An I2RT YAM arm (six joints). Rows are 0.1 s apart.
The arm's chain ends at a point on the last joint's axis. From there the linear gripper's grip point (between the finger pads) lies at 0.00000 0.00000 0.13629 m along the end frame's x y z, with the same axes.
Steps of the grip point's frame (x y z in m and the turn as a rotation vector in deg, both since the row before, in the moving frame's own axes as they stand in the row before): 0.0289, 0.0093, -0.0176, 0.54, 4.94, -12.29; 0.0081, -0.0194, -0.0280, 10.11, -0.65, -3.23; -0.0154, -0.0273, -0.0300, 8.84, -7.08, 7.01; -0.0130, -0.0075, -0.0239, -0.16, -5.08, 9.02; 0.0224, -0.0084, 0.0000, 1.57, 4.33, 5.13; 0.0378, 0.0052, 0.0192, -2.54, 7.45, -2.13; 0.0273, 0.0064, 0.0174, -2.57, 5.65, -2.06; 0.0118, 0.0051, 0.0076, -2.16, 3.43, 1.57; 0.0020, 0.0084, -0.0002, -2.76, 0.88, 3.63; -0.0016, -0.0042, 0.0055, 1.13, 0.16, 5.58; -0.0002, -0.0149, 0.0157, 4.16, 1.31, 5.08; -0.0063, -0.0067, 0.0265, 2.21, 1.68, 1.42
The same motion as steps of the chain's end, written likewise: 0.0174, 0.0118, -0.0171, 0.54, 4.94, -12.29; 0.0103, 0.0045, -0.0259, 10.11, -0.65, -3.23; 0.0000, -0.0054, -0.0273, 8.84, -7.08, 7.01; -0.0010, -0.0069, -0.0234, -0.16, -5.08, 9.02; 0.0120, -0.0051, 0.0004, 1.57, 4.33, 5.13; 0.0200, -0.0005, 0.0205, -2.54, 7.45, -2.13; 0.0138, 0.0005, 0.0182, -2.57, 5.65, -2.06; 0.0037, -0.0001, 0.0079, -2.16, 3.43, 1.57; 0.0001, 0.0018, 0.0000, -2.76, 0.88, 3.63; -0.0021, -0.0015, 0.0055, 1.13, 0.16, 5.58; -0.0037, -0.0052, 0.0161, 4.16, 1.31, 5.08; -0.0104, -0.0015, 0.0267, 2.21, 1.68, 1.42
